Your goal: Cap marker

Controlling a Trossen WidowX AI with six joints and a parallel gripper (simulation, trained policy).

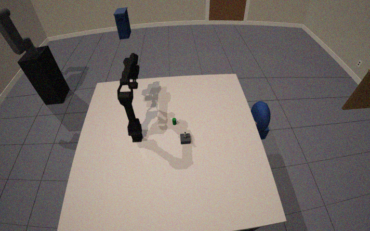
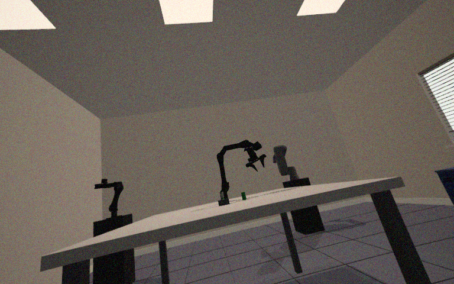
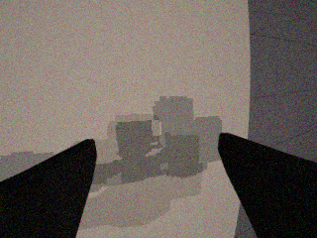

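Right now my gripper tip is 270 mm short of the green cap, 240 mm to the left of it and 170 mm above it. Round my gripper tip: dark grey holder block (390 mm to the right, 340 mm ahead, 180 mm below).
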